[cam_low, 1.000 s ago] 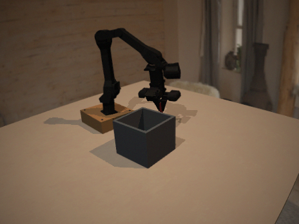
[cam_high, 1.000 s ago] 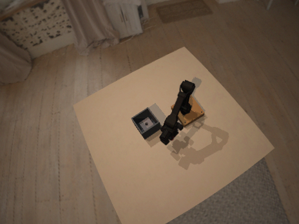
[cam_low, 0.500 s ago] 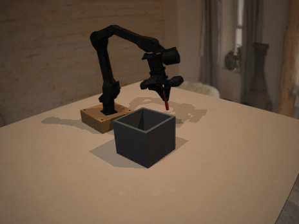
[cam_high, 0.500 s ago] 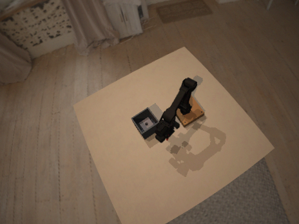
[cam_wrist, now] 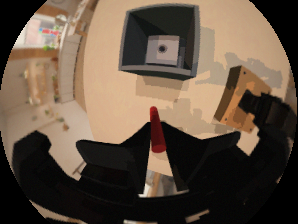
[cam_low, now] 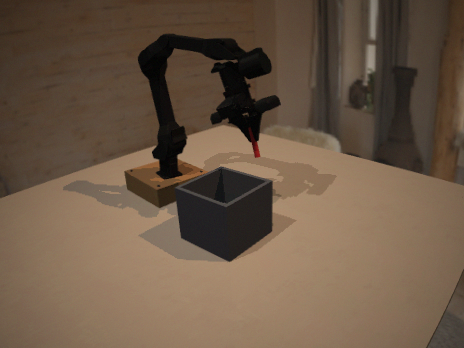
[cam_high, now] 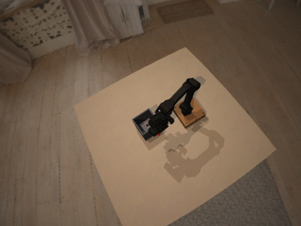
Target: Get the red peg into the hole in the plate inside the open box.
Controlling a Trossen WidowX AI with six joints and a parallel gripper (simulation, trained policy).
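My gripper tip is 150 mm above the light grey plate, 140 mm to the left of it and 60 mm short of it. The rest, counted from my gripper tip: red peg right at my gripper tip.
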